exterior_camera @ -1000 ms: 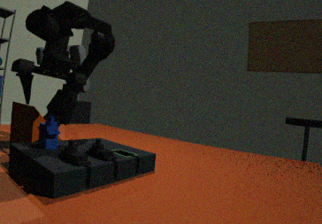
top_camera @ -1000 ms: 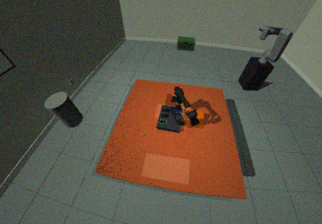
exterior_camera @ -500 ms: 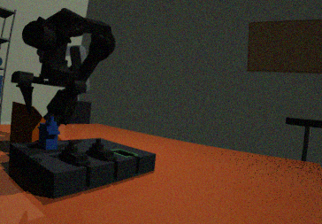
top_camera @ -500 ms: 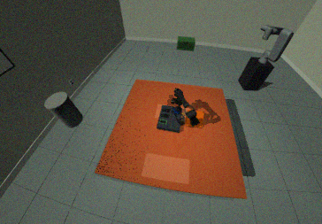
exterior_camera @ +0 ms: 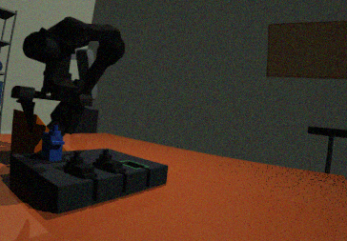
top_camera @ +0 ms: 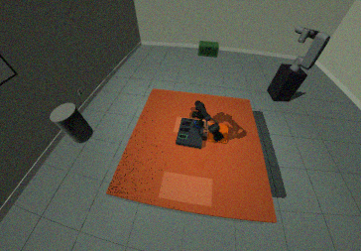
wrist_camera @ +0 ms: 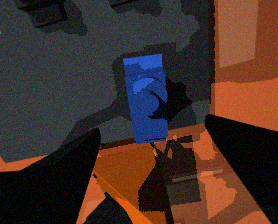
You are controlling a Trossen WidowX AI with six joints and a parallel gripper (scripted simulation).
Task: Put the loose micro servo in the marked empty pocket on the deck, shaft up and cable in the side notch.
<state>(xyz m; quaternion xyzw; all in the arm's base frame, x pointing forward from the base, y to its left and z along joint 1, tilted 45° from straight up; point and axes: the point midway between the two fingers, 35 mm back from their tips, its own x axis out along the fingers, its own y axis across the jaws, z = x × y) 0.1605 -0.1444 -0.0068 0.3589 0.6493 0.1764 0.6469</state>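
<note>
Now: gripper tip 4 cm short of the dark deck, 7 cm to the right of it and 8 cm above it.
</note>
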